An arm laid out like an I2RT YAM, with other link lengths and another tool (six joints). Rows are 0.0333 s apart.
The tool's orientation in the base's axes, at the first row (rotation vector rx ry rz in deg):
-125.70 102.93 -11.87
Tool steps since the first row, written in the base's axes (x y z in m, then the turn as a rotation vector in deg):
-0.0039 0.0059 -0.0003 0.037 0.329 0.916
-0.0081 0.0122 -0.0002 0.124 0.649 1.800
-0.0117 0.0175 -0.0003 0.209 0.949 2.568
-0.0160 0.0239 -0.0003 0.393 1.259 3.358
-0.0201 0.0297 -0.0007 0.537 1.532 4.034
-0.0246 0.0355 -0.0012 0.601 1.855 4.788
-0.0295 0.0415 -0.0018 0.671 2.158 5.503
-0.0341 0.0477 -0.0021 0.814 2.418 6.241
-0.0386 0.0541 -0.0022 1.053 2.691 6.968
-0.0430 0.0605 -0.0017 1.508 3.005 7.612
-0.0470 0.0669 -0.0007 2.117 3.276 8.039
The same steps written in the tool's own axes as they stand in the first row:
-0.0065 0.0027 -0.0001 -0.383 -0.382 -0.810
-0.0136 0.0055 -0.0005 -0.743 -0.800 -1.576
-0.0195 0.0079 -0.0008 -1.076 -1.175 -2.236
-0.0266 0.0108 -0.0012 -1.400 -1.651 -2.886
-0.0331 0.0138 -0.0012 -1.688 -2.047 -3.445
-0.0397 0.0171 -0.0013 -2.046 -2.402 -4.095
-0.0465 0.0208 -0.0013 -2.381 -2.747 -4.709
-0.0535 0.0241 -0.0016 -2.661 -3.160 -5.329
-0.0606 0.0272 -0.0019 -2.932 -3.661 -5.908
-0.0678 0.0300 -0.0028 -3.192 -4.344 -6.339
-0.0750 0.0323 -0.0041 -3.362 -5.095 -6.526

